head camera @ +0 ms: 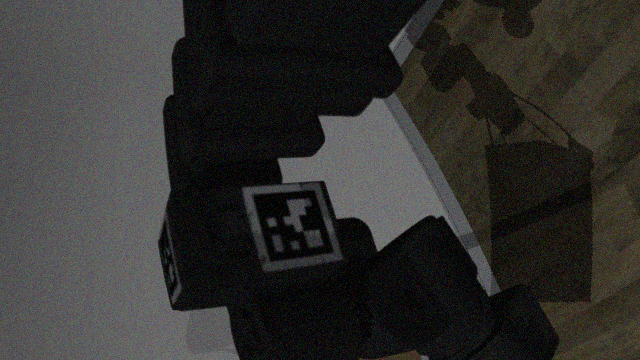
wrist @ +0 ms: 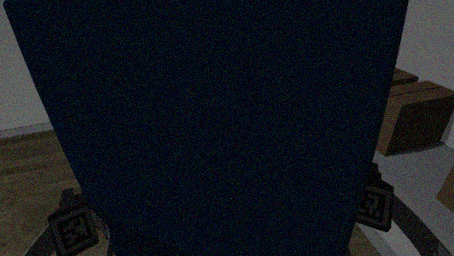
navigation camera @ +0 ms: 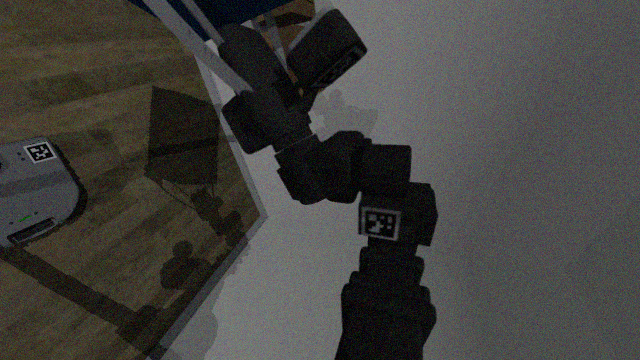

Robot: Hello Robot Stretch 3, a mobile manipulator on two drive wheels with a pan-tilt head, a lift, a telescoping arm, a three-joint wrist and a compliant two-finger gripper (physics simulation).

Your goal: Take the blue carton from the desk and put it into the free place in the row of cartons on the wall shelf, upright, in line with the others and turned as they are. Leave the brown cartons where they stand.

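Places are measured from the robot's base along level axes (x ahead, y left, z up), in millimetres.
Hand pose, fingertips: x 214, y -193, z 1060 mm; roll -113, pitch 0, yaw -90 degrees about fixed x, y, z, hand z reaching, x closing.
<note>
After its pixels a point has its place.
The blue carton (wrist: 220, 110) @[x 144, y -195, z 1151 mm] (navigation camera: 240, 7) @[x 132, y -215, z 1098 mm] fills the middle of the wrist view, and part of it shows at the top edge of the navigation view. My gripper (wrist: 221, 180) @[x 214, y -193, z 1060 mm] is shut on it, one fingertip at each side. Brown cartons stand to the right in the wrist view: a near one (wrist: 420, 125) @[x 646, y -813, z 783 mm], part of one behind it, and a sliver of another (wrist: 448, 192) @[x 427, y -737, z 730 mm] at the right edge. Grey wall shelf surface (wrist: 412, 167) @[x 565, y -757, z 691 mm] shows between them. Brown cartons (navigation camera: 297, 14) @[x 339, y -816, z 865 mm] also show partly behind the gripper in the navigation view. The carton's underside is hidden.
The dark wrist and arm (head camera: 300, 300) @[x -31, y -173, z 1237 mm] (navigation camera: 385, 300) @[x -74, y -112, z 1247 mm] run close along the pale wall (head camera: 75, 175) @[x -617, y -1153, z 1395 mm] (navigation camera: 525, 175) @[x -386, y -1117, z 1905 mm] and hide much of the shelf. The robot base (navigation camera: 35, 180) @[x -85, y -79, z 160 mm] stands on the wooden floor (navigation camera: 75, 110) @[x 124, y -309, z 1 mm] at the left of the navigation view. A grey skirting edge borders the floor.
</note>
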